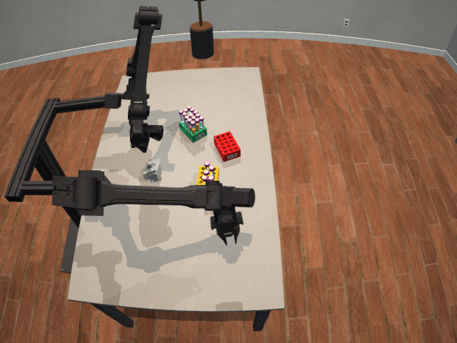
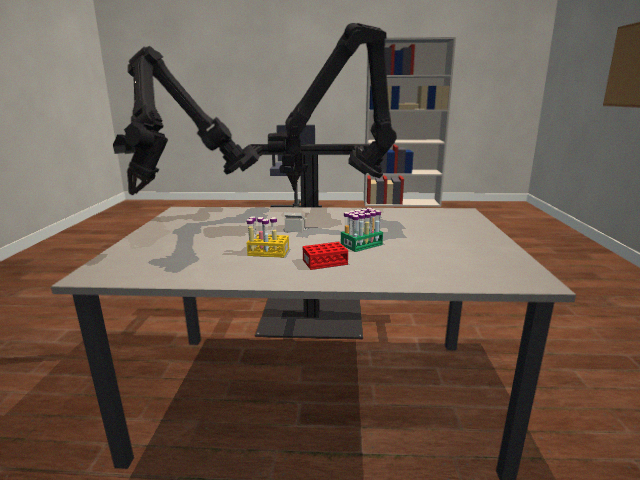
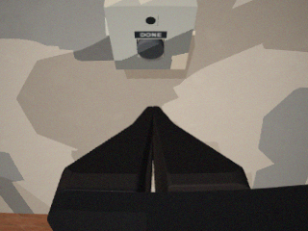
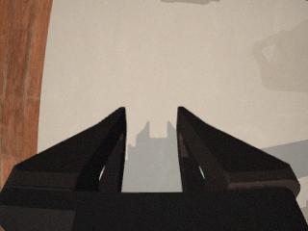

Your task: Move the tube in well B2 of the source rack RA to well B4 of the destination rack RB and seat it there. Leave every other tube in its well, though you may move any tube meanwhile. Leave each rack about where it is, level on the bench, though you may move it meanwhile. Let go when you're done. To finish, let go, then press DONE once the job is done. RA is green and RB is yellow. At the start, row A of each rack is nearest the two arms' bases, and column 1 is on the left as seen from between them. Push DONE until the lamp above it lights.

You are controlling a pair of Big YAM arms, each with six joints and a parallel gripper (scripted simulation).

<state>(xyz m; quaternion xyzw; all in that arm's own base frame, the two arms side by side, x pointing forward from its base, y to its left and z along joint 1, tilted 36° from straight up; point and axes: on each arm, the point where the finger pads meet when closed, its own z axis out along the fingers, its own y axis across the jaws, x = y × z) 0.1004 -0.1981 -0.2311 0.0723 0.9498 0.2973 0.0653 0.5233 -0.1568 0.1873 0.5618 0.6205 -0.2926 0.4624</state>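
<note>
The grey button box is 12 cm below my left hand. From my left hand the other things lie so: red rack 33 cm ahead, 19 cm to the left, 14 cm below; yellow rack 28 cm ahead, 14 cm below, 3 cm to the right; green rack 29 cm to the left, 15 cm ahead, 14 cm below.
</note>
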